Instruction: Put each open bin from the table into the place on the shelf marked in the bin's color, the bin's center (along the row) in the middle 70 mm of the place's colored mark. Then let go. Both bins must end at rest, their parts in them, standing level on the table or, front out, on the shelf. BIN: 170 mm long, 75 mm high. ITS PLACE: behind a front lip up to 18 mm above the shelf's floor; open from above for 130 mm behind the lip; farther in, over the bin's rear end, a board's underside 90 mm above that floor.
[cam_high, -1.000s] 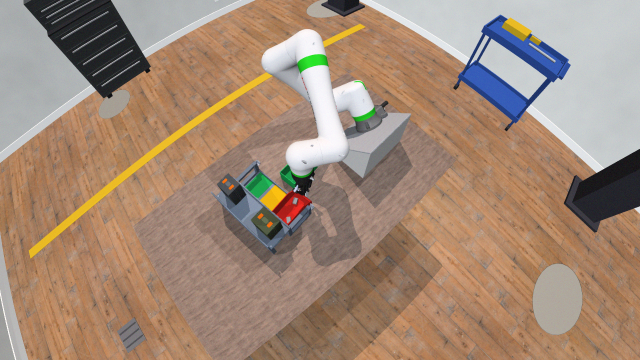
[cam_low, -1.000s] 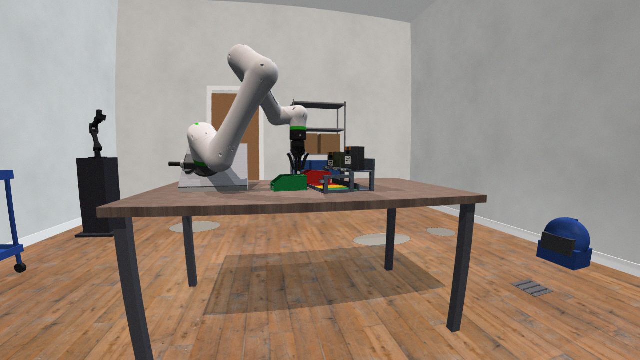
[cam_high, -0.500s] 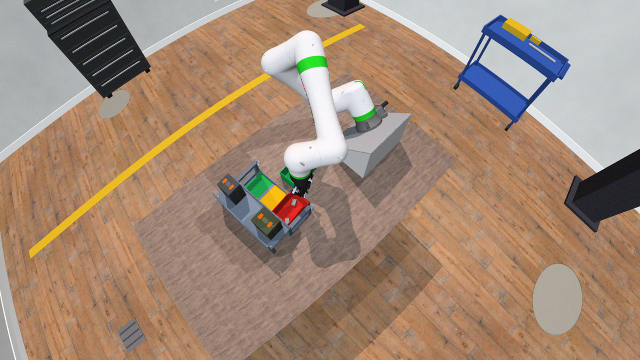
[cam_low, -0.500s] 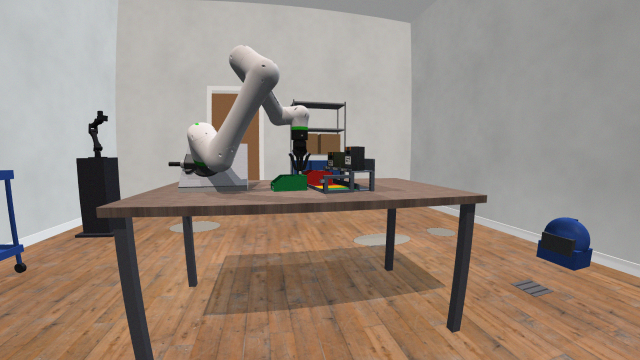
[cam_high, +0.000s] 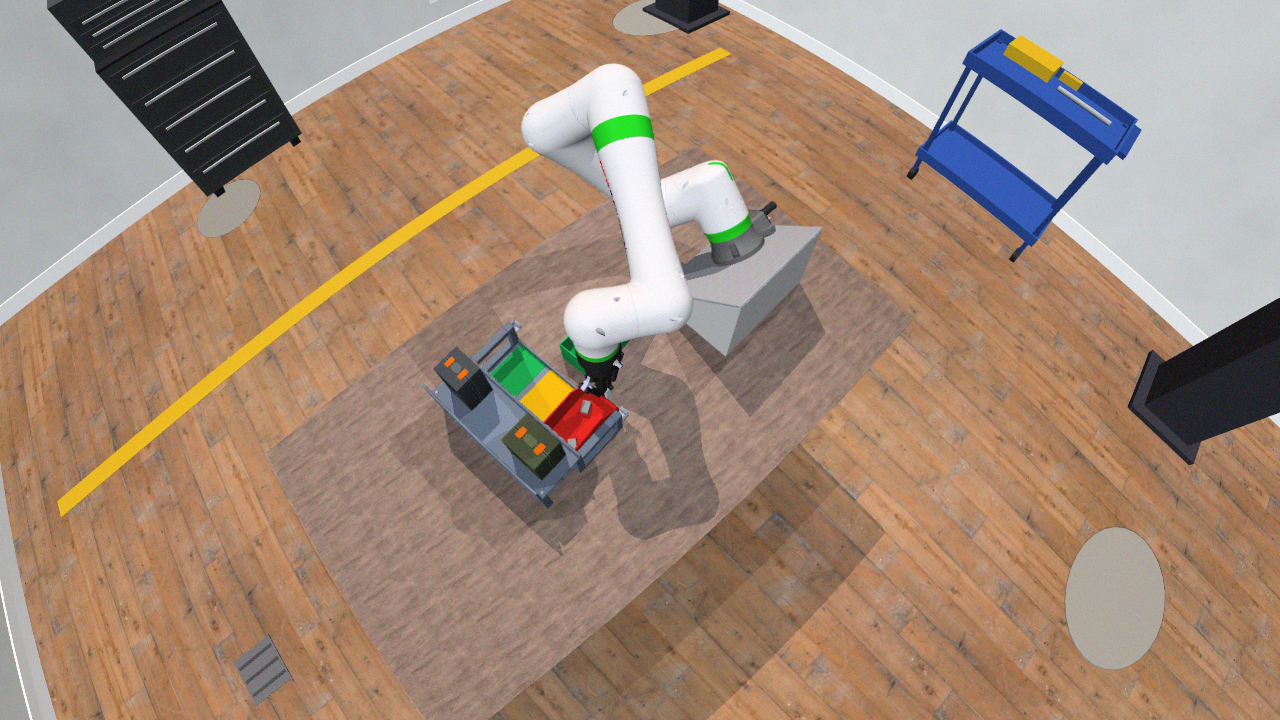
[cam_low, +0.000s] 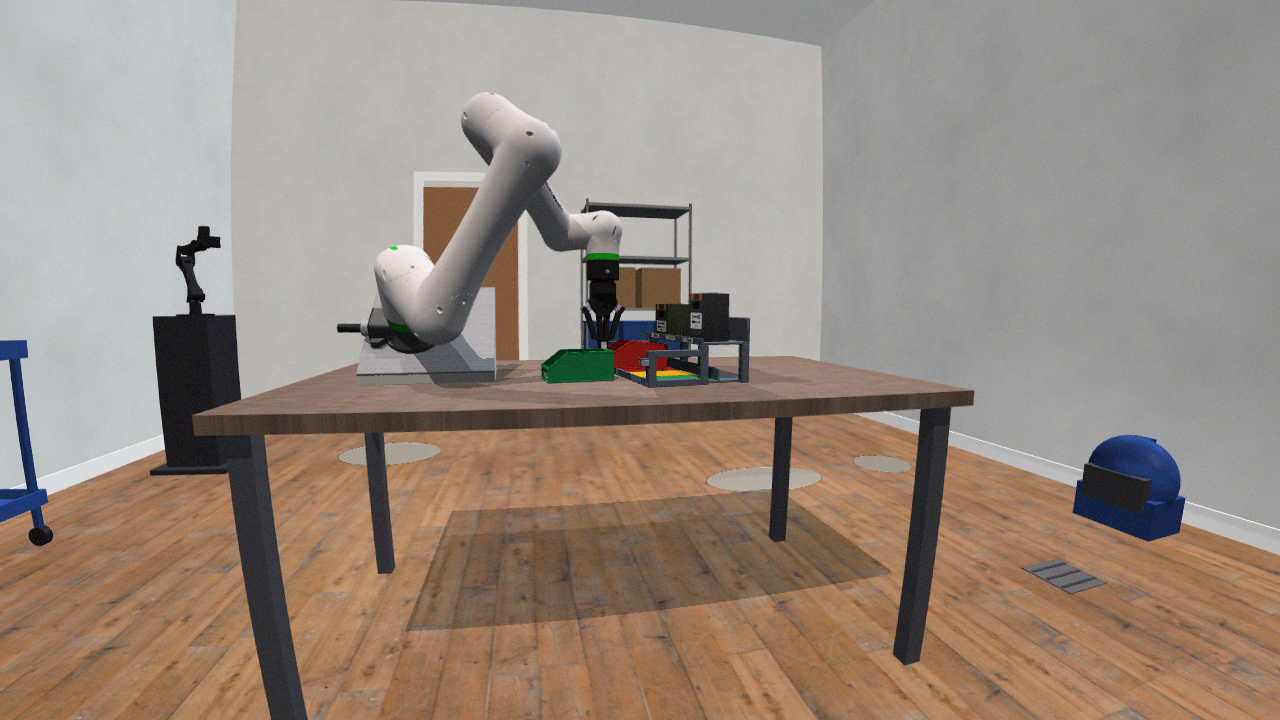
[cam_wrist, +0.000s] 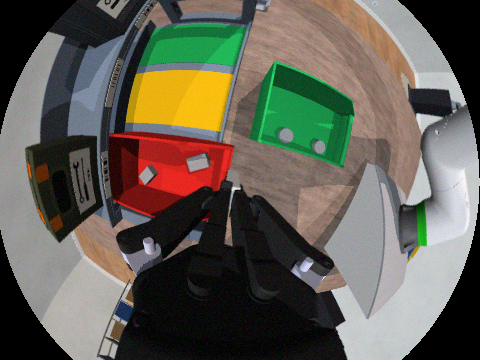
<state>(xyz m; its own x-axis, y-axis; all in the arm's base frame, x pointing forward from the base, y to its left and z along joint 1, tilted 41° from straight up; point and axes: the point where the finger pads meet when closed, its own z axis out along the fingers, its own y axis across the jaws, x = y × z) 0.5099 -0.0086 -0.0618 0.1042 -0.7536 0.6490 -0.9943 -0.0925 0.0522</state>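
Right now the red bin is 90 mm ahead of my hand, 10 mm to the left of it and 10 mm below it. Also, from my hand: green bin: 90 mm behind, 120 mm to the right, 20 mm below.
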